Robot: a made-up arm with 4 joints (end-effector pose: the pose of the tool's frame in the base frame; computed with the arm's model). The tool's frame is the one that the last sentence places. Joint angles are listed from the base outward.
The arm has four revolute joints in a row. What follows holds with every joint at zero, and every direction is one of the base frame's. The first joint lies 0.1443 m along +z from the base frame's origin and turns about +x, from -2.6 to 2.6 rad. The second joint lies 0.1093 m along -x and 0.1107 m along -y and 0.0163 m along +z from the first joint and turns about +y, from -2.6 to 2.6 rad. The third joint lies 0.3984 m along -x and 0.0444 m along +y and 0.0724 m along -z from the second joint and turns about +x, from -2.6 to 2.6 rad. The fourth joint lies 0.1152 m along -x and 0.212 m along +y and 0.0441 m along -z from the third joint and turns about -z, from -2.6 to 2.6 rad. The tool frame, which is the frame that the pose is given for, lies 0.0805 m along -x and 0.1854 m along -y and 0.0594 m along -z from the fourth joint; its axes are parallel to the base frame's.
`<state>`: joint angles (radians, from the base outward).
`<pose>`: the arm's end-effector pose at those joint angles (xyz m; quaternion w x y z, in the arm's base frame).
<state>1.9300 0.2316 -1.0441 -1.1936</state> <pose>-0.5125 0.1153 0.0582 0.6776 0.3576 -0.2313 0.5996</pose>
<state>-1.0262 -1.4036 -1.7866 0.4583</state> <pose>-0.0925 -0.6635 -0.0415 0.0673 -0.5975 -0.7550 -0.2617</pose>
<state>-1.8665 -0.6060 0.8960 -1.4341</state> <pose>-0.3590 -0.2359 0.1311 0.4438 -0.3725 0.2502 0.7757</pose>
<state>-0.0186 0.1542 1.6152 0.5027</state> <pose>-0.7716 0.0358 0.2836 0.6600 0.6785 0.2287 -0.2275</pose>
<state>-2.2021 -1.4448 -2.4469 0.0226</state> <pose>-0.1735 -0.3760 0.6105 0.5143 0.5396 0.6624 0.0749</pose>
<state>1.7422 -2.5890 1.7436 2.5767</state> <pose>0.1702 0.5661 0.2066 0.0124 -0.9989 0.0100 -0.0451</pose>
